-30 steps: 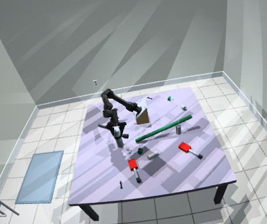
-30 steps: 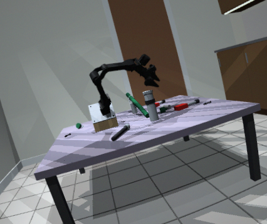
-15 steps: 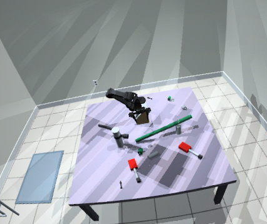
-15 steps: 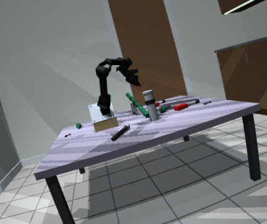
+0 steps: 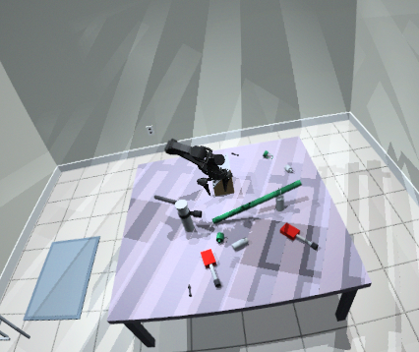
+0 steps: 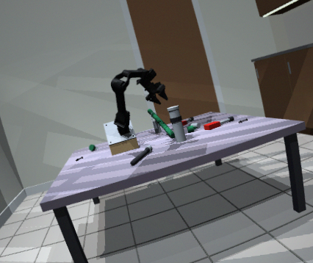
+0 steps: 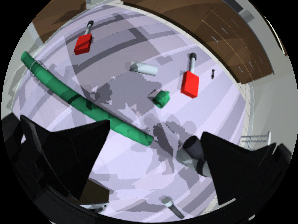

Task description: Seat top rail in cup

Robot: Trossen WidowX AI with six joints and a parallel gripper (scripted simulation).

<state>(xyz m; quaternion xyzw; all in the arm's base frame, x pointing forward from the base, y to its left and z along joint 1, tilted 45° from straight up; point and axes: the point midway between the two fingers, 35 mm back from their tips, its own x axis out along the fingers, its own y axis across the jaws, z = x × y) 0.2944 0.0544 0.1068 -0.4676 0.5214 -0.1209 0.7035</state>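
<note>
The dark rail-end cup is 10 mm ahead of my gripper tip, 150 mm to the right of it and 100 mm below it. From my gripper tip the other things lie so: loop cap (10 mm behind, 340 mm to the left, 130 mm below); green fitting (130 mm ahead, 50 mm to the right, 220 mm below); white cylinder (190 mm ahead, 60 mm to the left, 220 mm below).
</note>
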